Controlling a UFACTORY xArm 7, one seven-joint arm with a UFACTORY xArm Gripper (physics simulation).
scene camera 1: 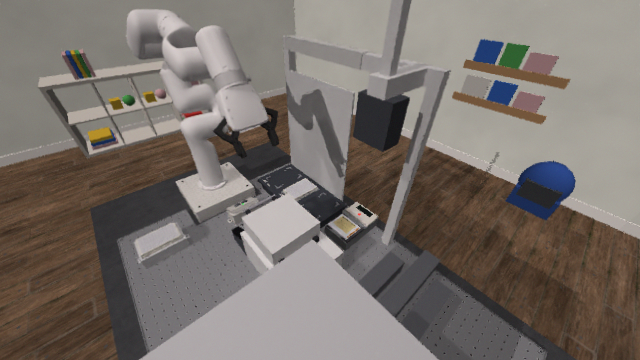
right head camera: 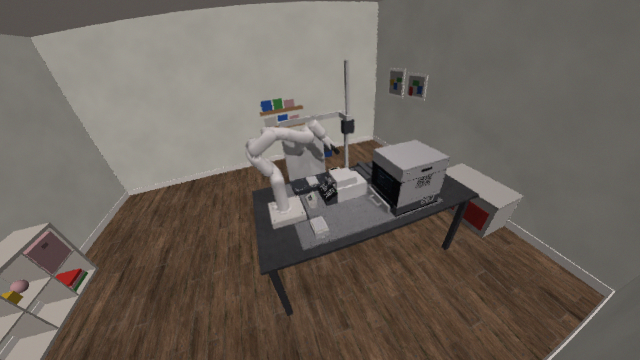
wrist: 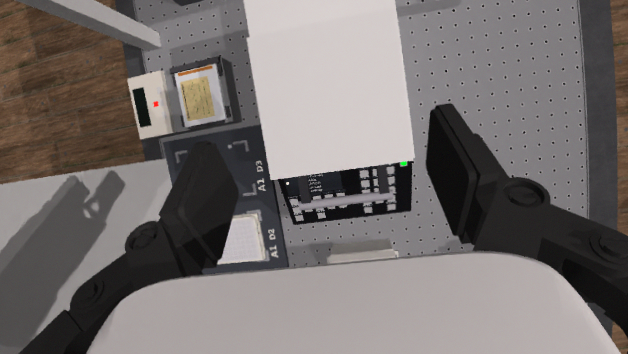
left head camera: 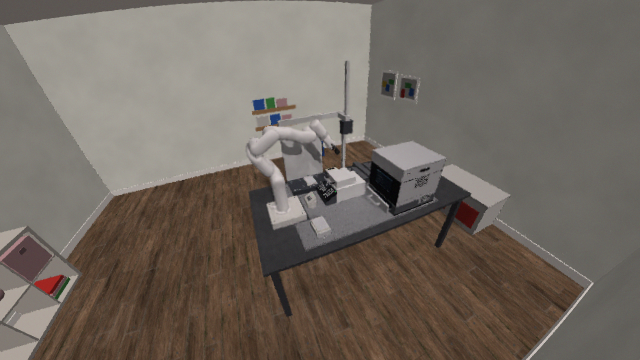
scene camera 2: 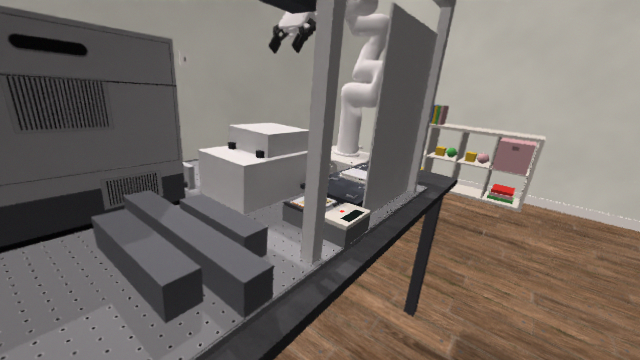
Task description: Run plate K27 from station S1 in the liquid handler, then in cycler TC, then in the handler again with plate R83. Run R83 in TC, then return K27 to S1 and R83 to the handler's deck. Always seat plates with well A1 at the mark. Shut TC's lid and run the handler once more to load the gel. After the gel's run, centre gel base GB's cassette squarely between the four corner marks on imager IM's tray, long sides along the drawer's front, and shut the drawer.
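Seen in the pictures: gripper, fingertip midpoint: [scene camera 1: 260, 151] [right head camera: 336, 151] [wrist: 323, 152] [left head camera: 336, 151] [scene camera 2: 283, 49]; arm's base, origin of the base link: [scene camera 1: 213, 181] [right head camera: 283, 208] [left head camera: 283, 209] [scene camera 2: 346, 153].
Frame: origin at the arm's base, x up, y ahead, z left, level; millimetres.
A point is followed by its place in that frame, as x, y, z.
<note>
My gripper [left head camera: 336, 149] @[376, 452, 126] [right head camera: 335, 149] @[376, 452, 126] [scene camera 1: 259, 145] @[376, 452, 126] [scene camera 2: 286, 46] @[376, 452, 126] [wrist: 323, 152] @[376, 452, 126] is open and empty, high above the table by the cycler. The white cycler TC [scene camera 1: 262, 252] @[100, 541, 63] [scene camera 2: 220, 172] @[50, 669, 182] has its lid [scene camera 1: 281, 225] @[156, 519, 136] [scene camera 2: 270, 135] @[153, 557, 241] [wrist: 332, 100] @[156, 496, 138] down; a green light shows on its panel [wrist: 350, 192] @[47, 368, 108]. A white plate [scene camera 1: 300, 188] @[26, 258, 321] [wrist: 243, 240] @[26, 262, 289] lies at D2 on the dark handler deck [scene camera 1: 320, 204] @[10, 371, 357] [wrist: 212, 137] @[10, 439, 354]. Another plate [left head camera: 320, 225] @[17, 251, -248] [right head camera: 319, 224] @[18, 254, -239] [scene camera 1: 160, 240] @[18, 269, -220] sits on the front-left station. Plate labels are unreadable. Gel base GB's yellow gel cassette [scene camera 1: 343, 226] @[8, 512, 376] [wrist: 197, 97] @[8, 508, 385] sits beside a red light. Imager IM [left head camera: 410, 175] @[297, 886, -207] [right head camera: 412, 175] @[294, 898, -205] shows its drawer handle [left head camera: 378, 200] @[20, 738, -92].
The handler's upright panel [scene camera 1: 317, 130] @[272, 239, 412] [scene camera 2: 402, 100] @[267, 259, 422] and gantry post [scene camera 1: 412, 160] @[337, 627, 495] [scene camera 2: 325, 130] @[215, 623, 525] stand along the back, with a black head [scene camera 1: 380, 120] @[488, 629, 342] hanging there. A small box with a green light [scene camera 1: 242, 205] @[37, 254, 72] stands near the arm's base [scene camera 1: 215, 192] @[0, 80, -6]. Grey blocks [scene camera 2: 145, 260] @[18, 885, 444] lie behind the imager.
</note>
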